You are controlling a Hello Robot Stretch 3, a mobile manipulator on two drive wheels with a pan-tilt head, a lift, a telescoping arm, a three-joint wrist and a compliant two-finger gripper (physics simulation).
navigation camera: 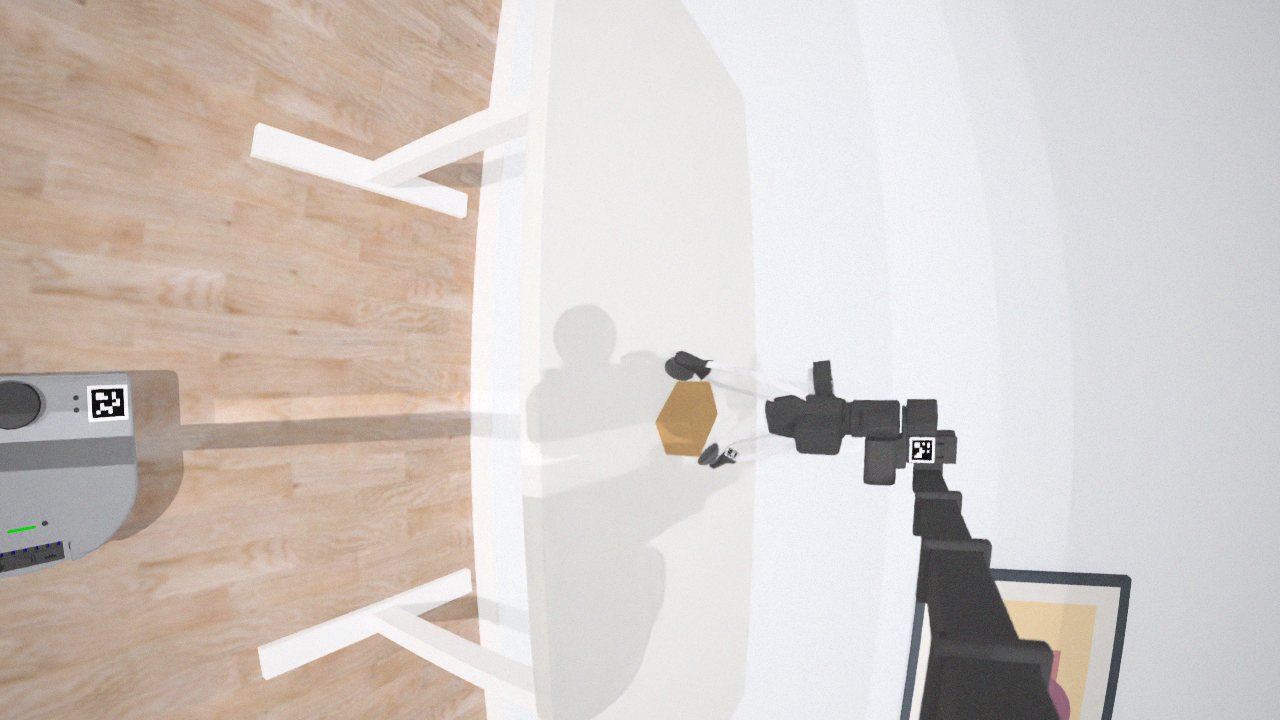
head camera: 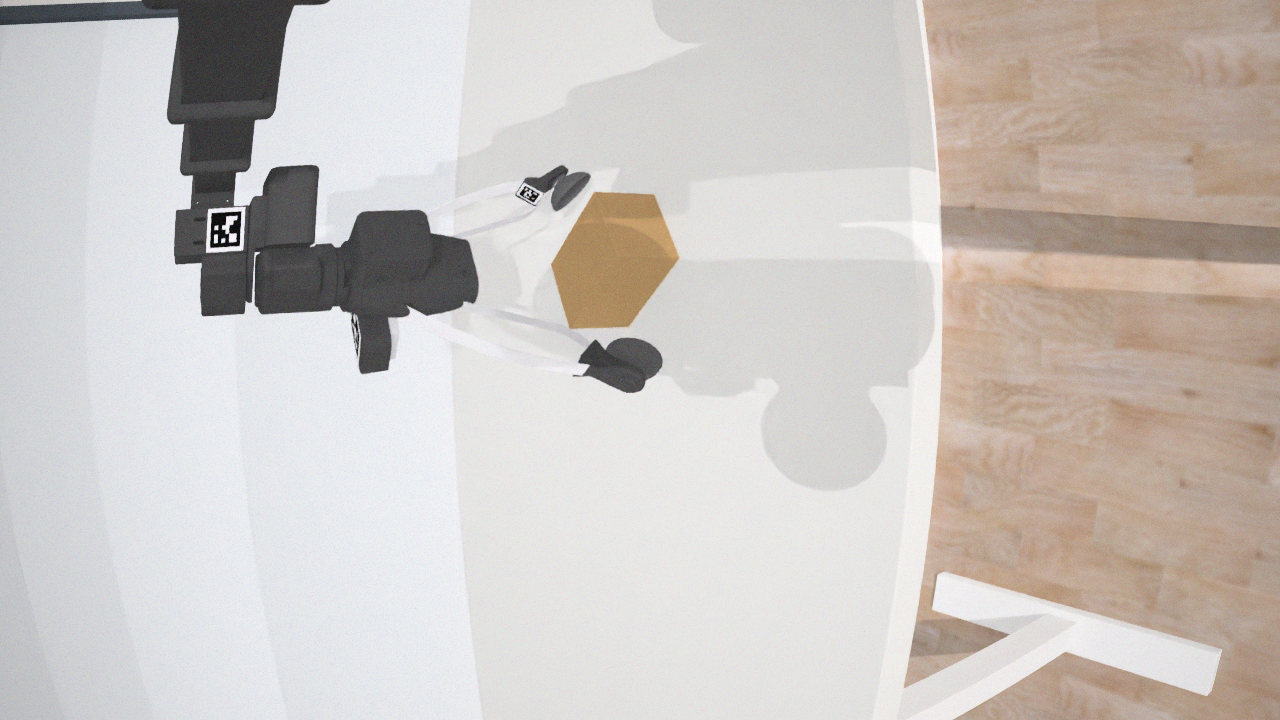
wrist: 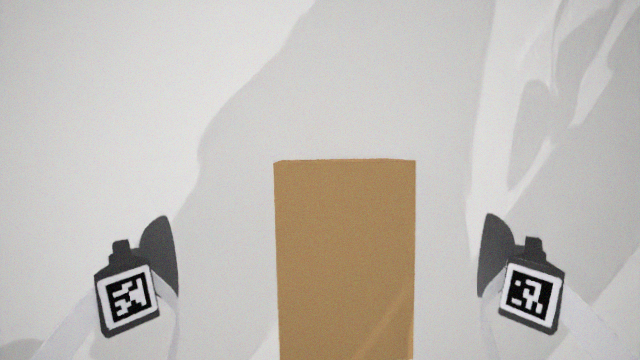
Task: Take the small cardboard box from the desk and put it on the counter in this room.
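The small cardboard box [head camera: 617, 255] [navigation camera: 684, 422] [wrist: 345, 210] is plain brown and stands on the white desk [head camera: 698, 591] [navigation camera: 644, 179] [wrist: 90, 100]. My gripper [head camera: 602, 274] [navigation camera: 699, 410] [wrist: 326, 244] is open, with one fingertip on each side of the box. In the wrist view there is a gap between each fingertip and the box, and the box's lower end runs out of the picture. Whether the fingertips are level with the box or above it is hard to tell. The counter does not show in these views.
A white wall lies behind the desk, with a framed picture [navigation camera: 1120, 617] beside my arm [head camera: 234, 62] [navigation camera: 966, 591]. White desk legs [head camera: 1145, 644] [navigation camera: 313, 156] stand on the wooden floor [head camera: 1118, 402] [navigation camera: 223, 295]. My base [navigation camera: 89, 474] is at the left of the navigation view.
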